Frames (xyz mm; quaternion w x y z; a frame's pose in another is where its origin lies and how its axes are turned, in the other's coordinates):
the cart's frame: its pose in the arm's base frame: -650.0 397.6 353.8 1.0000 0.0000 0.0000 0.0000
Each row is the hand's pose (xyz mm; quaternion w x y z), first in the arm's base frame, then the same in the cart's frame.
Working: the arm's base frame: its pose in the cart's frame: 650.0 -397.6 -353.8 1.0000 0.0000 0.0000 0.0000

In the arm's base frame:
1: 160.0 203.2 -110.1 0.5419 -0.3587 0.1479 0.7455
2: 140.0 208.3 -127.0 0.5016 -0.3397 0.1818 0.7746
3: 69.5 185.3 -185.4 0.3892 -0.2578 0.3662 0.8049
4: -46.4 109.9 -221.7 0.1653 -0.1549 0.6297 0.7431
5: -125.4 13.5 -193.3 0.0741 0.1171 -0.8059 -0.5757
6: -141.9 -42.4 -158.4 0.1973 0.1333 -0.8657 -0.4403
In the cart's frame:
1: 810.0 -194.4 -463.9 0.5419 -0.3587 0.1479 0.7455
2: 790.0 -189.3 -480.8 0.5016 -0.3397 0.1818 0.7746
3: 719.5 -212.3 -539.2 0.3892 -0.2578 0.3662 0.8049
4: 603.6 -287.7 -575.5 0.1653 -0.1549 0.6297 0.7431
5: 524.6 -384.1 -547.1 0.0741 0.1171 -0.8059 -0.5757
6: 508.1 -440.0 -512.2 0.1973 0.1333 -0.8657 -0.4403

